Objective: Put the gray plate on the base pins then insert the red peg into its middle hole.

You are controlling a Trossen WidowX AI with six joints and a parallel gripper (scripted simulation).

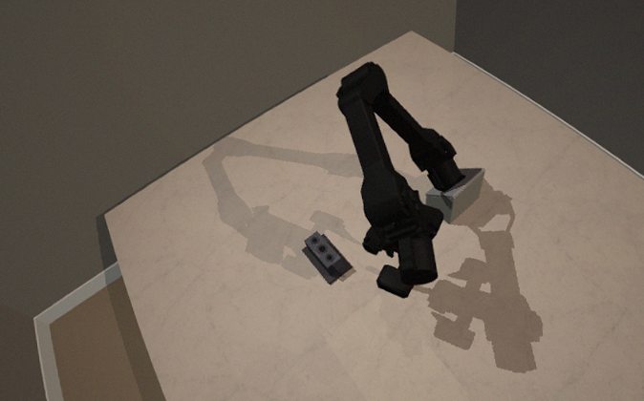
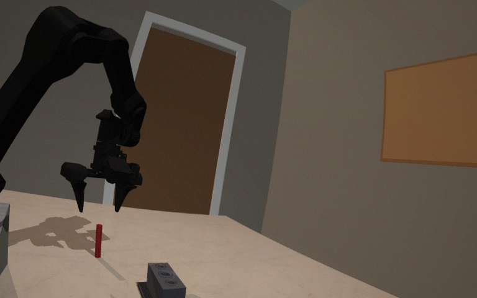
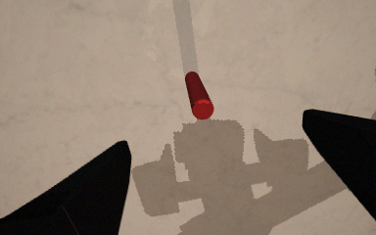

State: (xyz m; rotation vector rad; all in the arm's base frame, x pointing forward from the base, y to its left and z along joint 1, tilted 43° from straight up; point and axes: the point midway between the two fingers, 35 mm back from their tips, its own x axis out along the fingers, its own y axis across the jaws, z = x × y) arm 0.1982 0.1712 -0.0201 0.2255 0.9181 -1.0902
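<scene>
Right now my gripper tip is 70 mm above the red peg. The rest, counted from my gripper tip: dark base 170 mm to the right, 130 mm ahead, 100 mm below; gray plate 170 mm to the right, 140 mm ahead, 70 mm below.
</scene>
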